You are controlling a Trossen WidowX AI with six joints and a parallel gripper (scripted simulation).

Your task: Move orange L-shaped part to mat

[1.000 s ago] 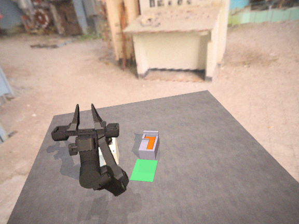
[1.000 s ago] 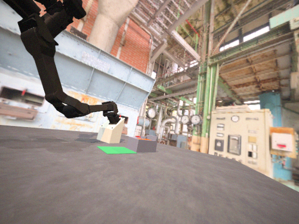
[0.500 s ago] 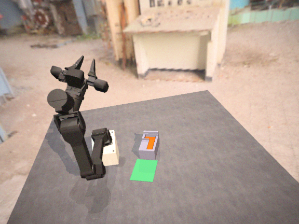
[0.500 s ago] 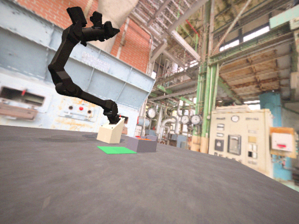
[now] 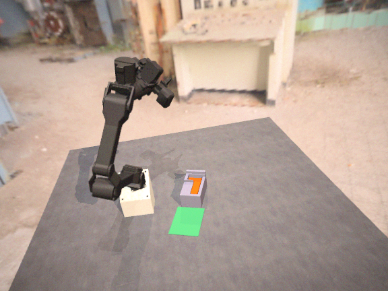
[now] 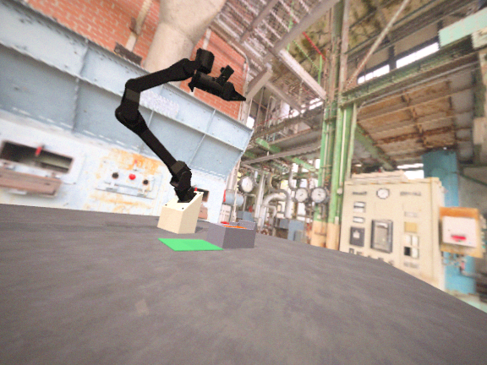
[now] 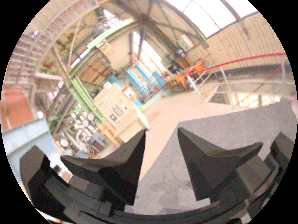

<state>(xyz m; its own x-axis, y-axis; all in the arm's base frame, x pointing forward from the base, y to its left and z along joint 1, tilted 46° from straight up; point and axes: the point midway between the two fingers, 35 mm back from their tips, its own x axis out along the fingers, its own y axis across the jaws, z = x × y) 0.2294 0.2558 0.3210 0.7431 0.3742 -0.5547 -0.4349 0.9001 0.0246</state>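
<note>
The orange L-shaped part lies 53 cm below my gripper tip, 5 cm ahead of it and 3 cm to the left of it. From my gripper tip the other things lie so: green mat (59 cm below, 12 cm to the right, 2 cm behind).
</note>
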